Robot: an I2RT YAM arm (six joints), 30 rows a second.
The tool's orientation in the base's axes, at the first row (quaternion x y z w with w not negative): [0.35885, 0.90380, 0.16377, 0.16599]
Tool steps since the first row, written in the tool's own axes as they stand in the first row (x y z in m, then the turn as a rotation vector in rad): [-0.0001, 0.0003, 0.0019, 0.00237, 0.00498, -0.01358]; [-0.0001, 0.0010, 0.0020, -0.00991, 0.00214, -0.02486]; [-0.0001, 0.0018, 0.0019, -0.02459, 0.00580, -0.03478]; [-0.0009, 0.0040, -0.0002, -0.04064, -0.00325, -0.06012]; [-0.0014, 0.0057, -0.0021, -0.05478, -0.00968, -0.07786]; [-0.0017, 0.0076, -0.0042, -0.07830, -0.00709, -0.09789]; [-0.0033, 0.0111, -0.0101, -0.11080, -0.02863, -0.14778]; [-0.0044, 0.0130, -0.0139, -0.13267, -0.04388, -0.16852]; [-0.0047, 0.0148, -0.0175, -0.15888, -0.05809, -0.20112]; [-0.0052, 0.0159, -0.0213, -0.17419, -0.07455, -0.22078]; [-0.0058, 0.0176, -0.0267, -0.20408, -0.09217, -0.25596]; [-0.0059, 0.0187, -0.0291, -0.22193, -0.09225, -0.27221]
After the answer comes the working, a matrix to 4 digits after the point.
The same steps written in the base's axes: [0.0010, 0.0005, -0.0016, -0.00434, 0.00269, 0.01374]; [0.0015, 0.0010, -0.0013, -0.00230, -0.00989, 0.02485]; [0.0019, 0.0015, -0.0009, 0.00583, -0.01944, 0.03789]; [0.0029, 0.0021, 0.0020, 0.00090, -0.04144, 0.05965]; [0.0035, 0.0026, 0.0045, -0.00061, -0.05895, 0.07537]; [0.0039, 0.0033, 0.0072, 0.00873, -0.07725, 0.09859]; [0.0046, 0.0035, 0.0142, -0.00257, -0.12376, 0.14005]; [0.0049, 0.0034, 0.0186, -0.00526, -0.15331, 0.15619]; [0.0047, 0.0038, 0.0226, -0.00930, -0.18729, 0.18413]; [0.0041, 0.0035, 0.0265, -0.01677, -0.21287, 0.19761]; [0.0033, 0.0033, 0.0322, -0.02139, -0.25224, 0.22711]; [0.0030, 0.0036, 0.0348, -0.01595, -0.26772, 0.24481]
The tool's axes in the first row as the columns of a matrix, in the base's axes (rounded; the answer above uses it unrounded):
[-0.6873, 0.5943, 0.4176]
[0.7030, 0.6888, 0.1769]
[-0.1825, 0.4152, -0.8913]

